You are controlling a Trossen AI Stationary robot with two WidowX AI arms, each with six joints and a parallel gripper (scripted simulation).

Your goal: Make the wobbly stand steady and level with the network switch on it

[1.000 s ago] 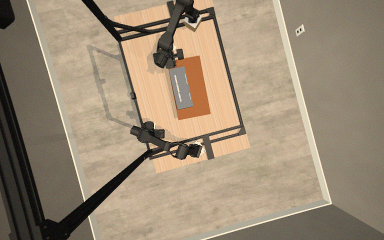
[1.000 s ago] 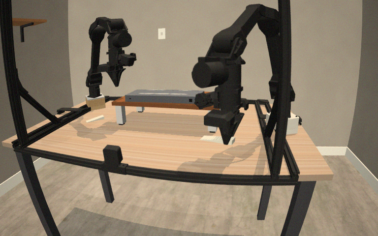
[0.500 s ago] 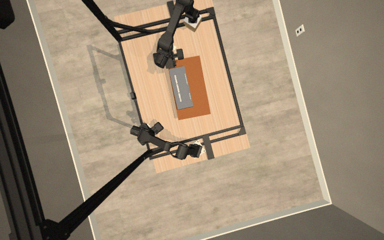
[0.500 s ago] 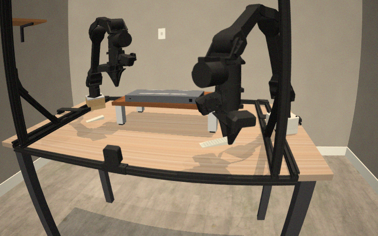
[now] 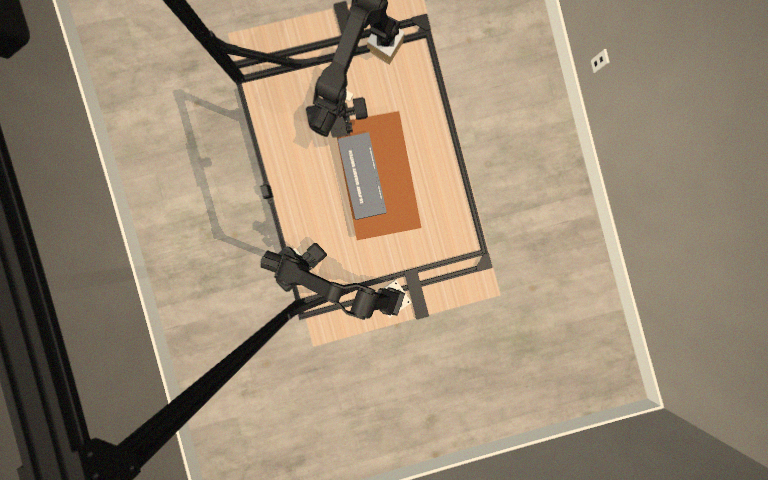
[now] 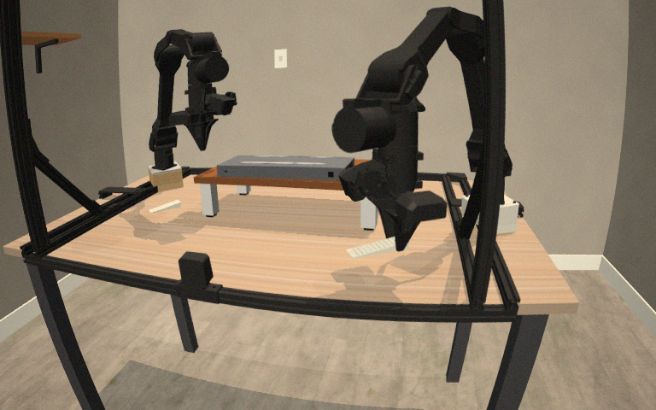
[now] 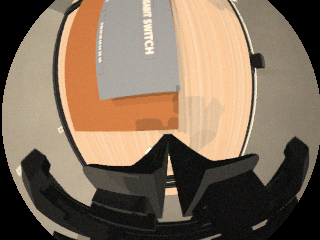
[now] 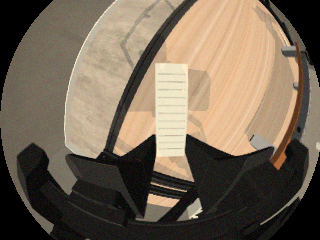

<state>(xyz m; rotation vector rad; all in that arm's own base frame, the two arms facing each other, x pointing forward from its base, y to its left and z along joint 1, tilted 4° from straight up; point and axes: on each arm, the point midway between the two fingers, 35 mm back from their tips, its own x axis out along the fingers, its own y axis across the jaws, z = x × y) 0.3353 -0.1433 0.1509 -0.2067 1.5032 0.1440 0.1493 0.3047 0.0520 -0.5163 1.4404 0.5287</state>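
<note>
The pale wedge is 20 mm behind my right hand, 20 mm to the left of it and 30 mm below it. Round my right hand: grey network switch (220 mm ahead, 310 mm to the left, 20 mm above); then stand (270 mm ahead, 310 mm to the left, 50 mm below).
</note>
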